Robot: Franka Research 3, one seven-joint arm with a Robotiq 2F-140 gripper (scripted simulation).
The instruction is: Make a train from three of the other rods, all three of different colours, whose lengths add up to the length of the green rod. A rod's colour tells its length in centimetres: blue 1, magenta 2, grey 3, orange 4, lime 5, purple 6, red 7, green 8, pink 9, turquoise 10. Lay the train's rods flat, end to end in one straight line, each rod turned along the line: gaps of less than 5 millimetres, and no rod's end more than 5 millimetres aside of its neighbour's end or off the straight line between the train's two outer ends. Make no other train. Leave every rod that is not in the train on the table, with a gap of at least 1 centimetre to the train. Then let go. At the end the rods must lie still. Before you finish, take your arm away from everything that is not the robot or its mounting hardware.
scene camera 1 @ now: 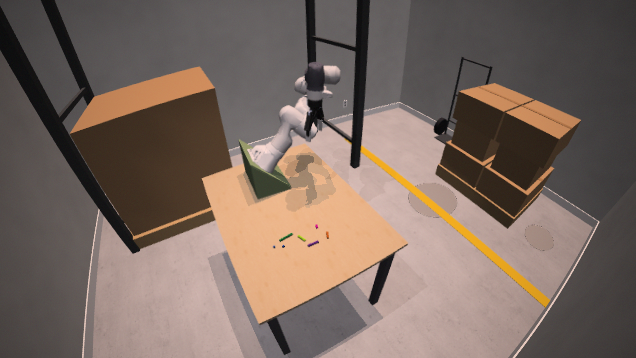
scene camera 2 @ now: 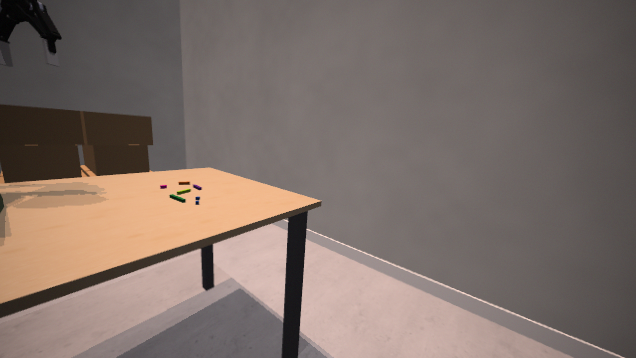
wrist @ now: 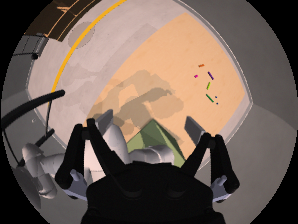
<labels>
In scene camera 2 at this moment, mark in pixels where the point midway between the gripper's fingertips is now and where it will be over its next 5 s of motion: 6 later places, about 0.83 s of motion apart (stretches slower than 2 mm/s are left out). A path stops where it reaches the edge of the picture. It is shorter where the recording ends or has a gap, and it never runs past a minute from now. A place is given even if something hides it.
The gripper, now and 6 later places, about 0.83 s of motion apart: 29, 65; 76, 73; 108, 82; 121, 90; 134, 99; 145, 109; 154, 120
</labels>
